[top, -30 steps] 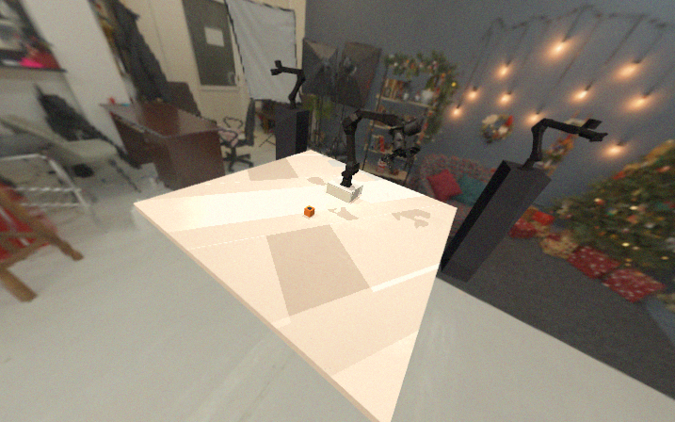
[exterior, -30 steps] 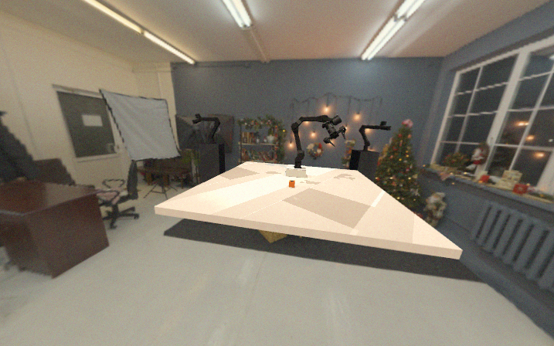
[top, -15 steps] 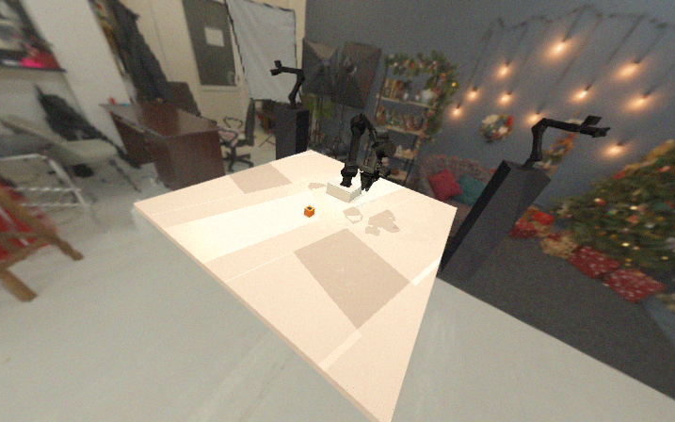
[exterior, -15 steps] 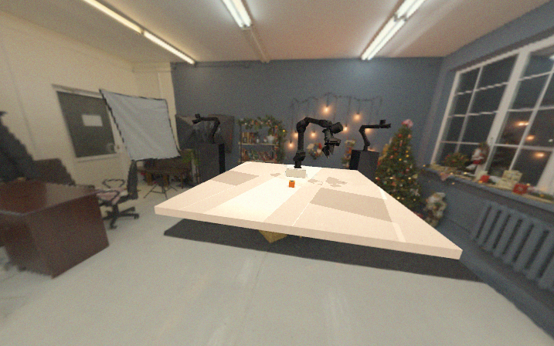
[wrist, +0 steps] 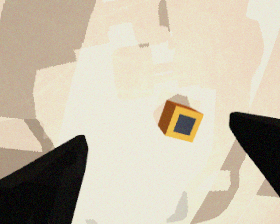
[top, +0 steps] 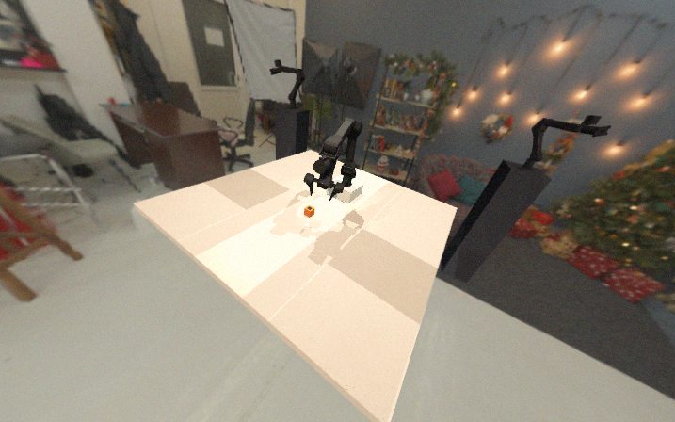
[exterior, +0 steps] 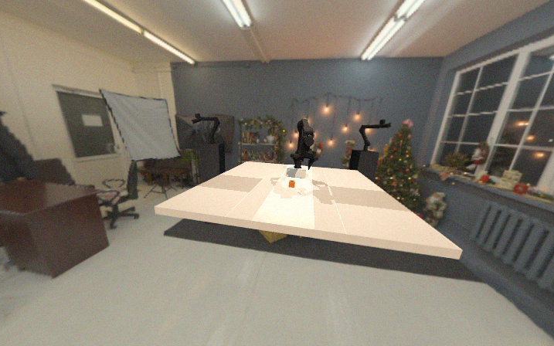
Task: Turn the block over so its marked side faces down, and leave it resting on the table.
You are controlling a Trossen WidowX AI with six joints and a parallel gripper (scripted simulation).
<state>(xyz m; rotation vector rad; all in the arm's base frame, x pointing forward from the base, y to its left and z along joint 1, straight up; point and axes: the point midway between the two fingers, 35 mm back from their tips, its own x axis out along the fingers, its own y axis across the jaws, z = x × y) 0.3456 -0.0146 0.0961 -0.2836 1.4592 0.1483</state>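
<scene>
The orange block lies 30 mm behind my gripper tip, 60 mm to the right of it and 110 mm below it.
</scene>
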